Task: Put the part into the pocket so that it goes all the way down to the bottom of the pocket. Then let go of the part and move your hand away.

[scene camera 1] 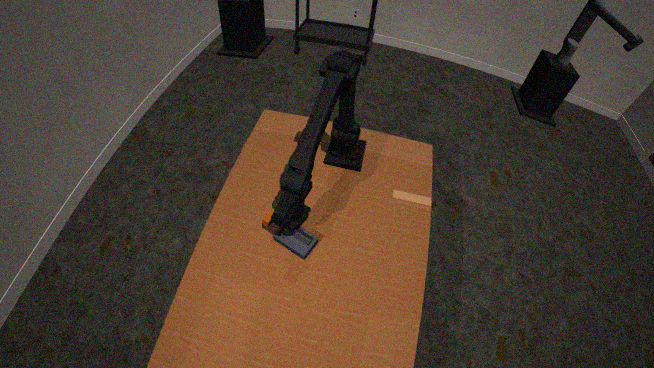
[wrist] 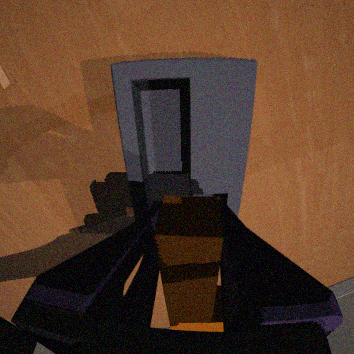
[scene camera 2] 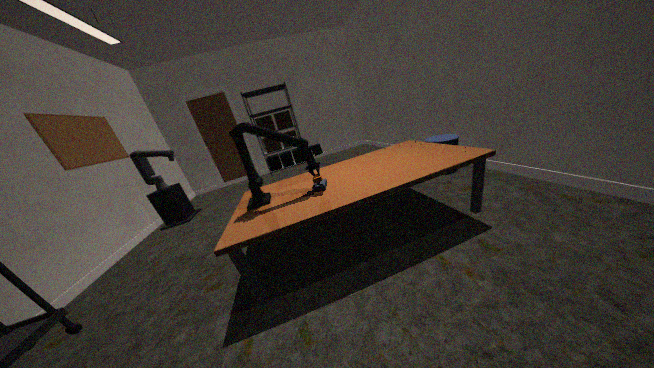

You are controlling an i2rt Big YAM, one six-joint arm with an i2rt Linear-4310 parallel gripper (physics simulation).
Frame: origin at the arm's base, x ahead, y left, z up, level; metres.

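Seen in the pictures: gripper, between the fingertips: (scene camera 1: 293,230) (wrist: 191,211); arm's base, origin of its link: (scene camera 1: 346,150) (scene camera 2: 259,199).
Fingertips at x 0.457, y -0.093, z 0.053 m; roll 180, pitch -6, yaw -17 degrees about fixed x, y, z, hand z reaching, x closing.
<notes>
Offsets run from my fingertips to a thing's top centre. "spot": to the spot under its first point. Level surfaces: height alone.
The part, an orange block {dx -0.002, dy -0.048, dz +0.035 m} (wrist: 192,290) (scene camera 1: 268,220) (scene camera 2: 317,178), is between the fingers of my gripper (wrist: 191,211) (scene camera 2: 317,175), which is shut on it. A blue-grey block {dx +0.001, dy +0.006, dz -0.045 m} (wrist: 220,125) (scene camera 1: 291,244) (scene camera 2: 320,186) lies on the table. Its long rectangular pocket {spot: dx -0.005, dy +0.027, dz -0.077 m} (wrist: 167,125) shows in the wrist view, with its far end and part of its floor in sight. The part is over the block's near end, its tip just short of the visible pocket opening and a little to the right. The pocket's near end is hidden by the gripper. The gap beneath the part cannot be told.
The wooden table {dz -0.081 m} (scene camera 1: 350,290) (scene camera 2: 390,172) carries the arm's base (scene camera 1: 345,154) (scene camera 2: 258,200). A pale strip (scene camera 1: 412,197) is near the table's right edge in scene camera 1. Another arm on a pedestal (scene camera 1: 547,85) (scene camera 2: 171,204) stands off the table.
</notes>
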